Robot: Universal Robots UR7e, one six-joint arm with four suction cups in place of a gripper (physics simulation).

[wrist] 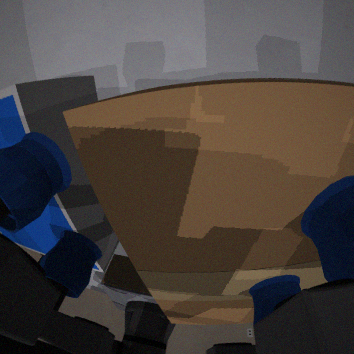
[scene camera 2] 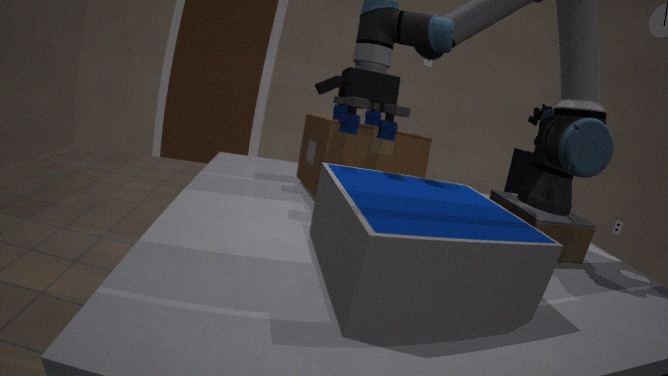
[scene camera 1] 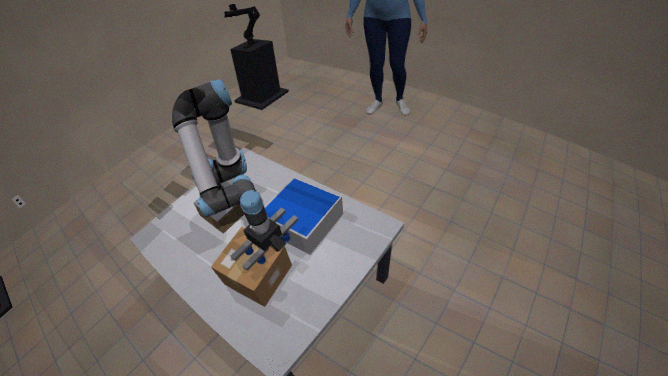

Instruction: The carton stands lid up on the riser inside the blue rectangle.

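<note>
The brown carton hangs low beside the riser, at or just above the table top; its underside is hidden behind the riser. My suction gripper sits on the carton's top near the edge that faces the riser. In the wrist view the two right cups are over the carton and the left cups hang past its edge. The grey riser carries the blue rectangle, which is bare.
The white table bears the riser and the arm's base block. A person stands at the back of the room. A black pedestal with a small arm stands far left. A brown door is behind.
</note>
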